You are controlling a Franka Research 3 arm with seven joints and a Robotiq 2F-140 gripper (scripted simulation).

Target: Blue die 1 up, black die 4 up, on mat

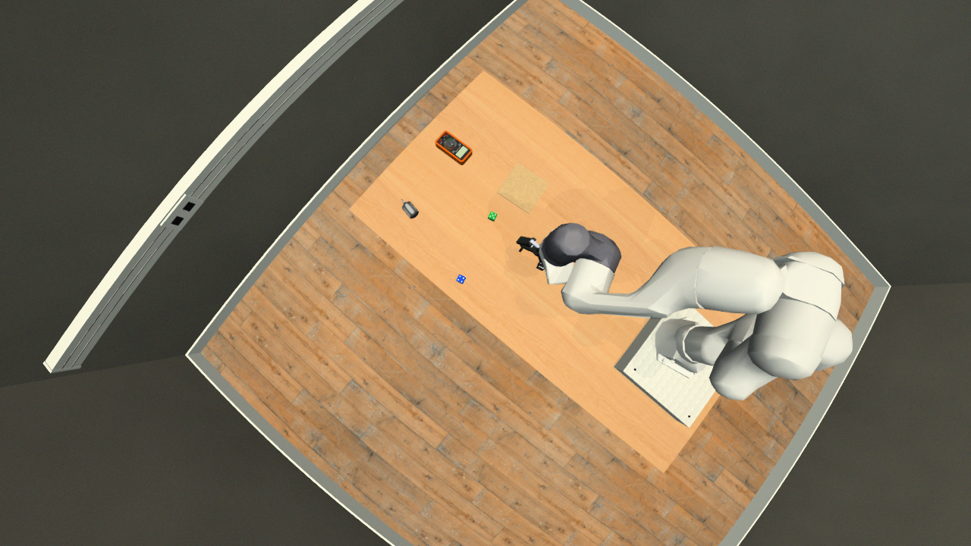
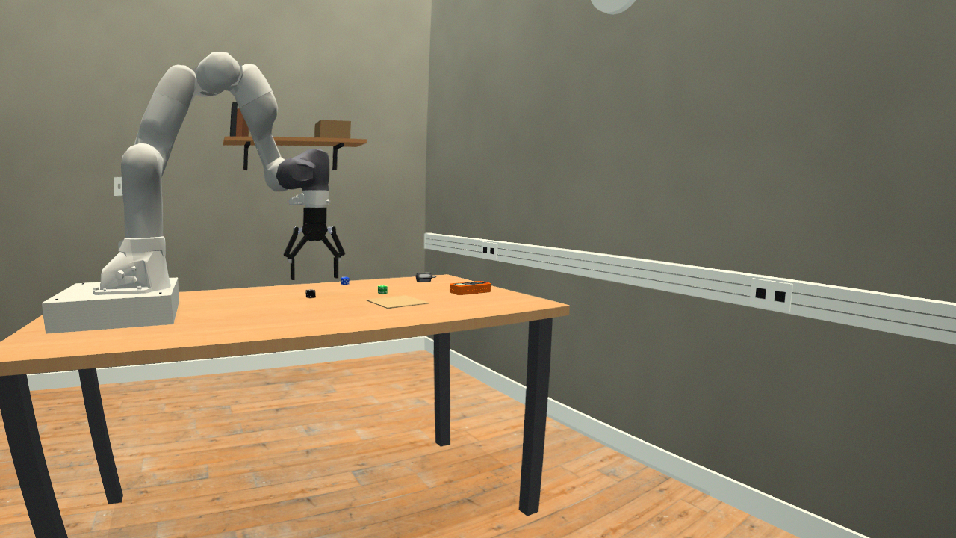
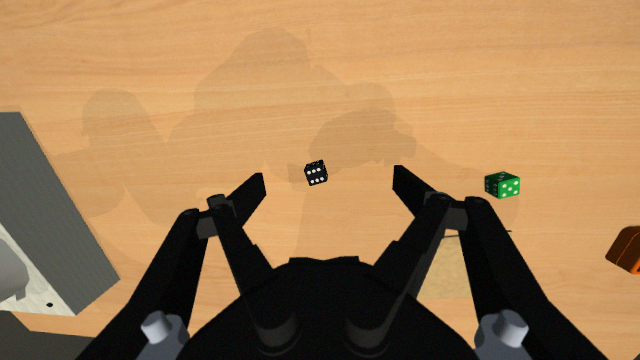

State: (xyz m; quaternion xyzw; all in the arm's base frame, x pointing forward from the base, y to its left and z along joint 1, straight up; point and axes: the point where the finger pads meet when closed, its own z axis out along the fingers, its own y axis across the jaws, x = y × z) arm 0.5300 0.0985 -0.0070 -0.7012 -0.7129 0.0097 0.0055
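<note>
Now: hand 60 mm above the black die, 20 mm past it and 10 mm to the left of it. The rest, counted from my hand: tan mat (210 mm ahead, 190 mm to the right, 70 mm below); blue die (210 mm to the left, 170 mm ahead, 60 mm below); green die (220 mm ahead, 60 mm below, 30 mm to the right).
</note>
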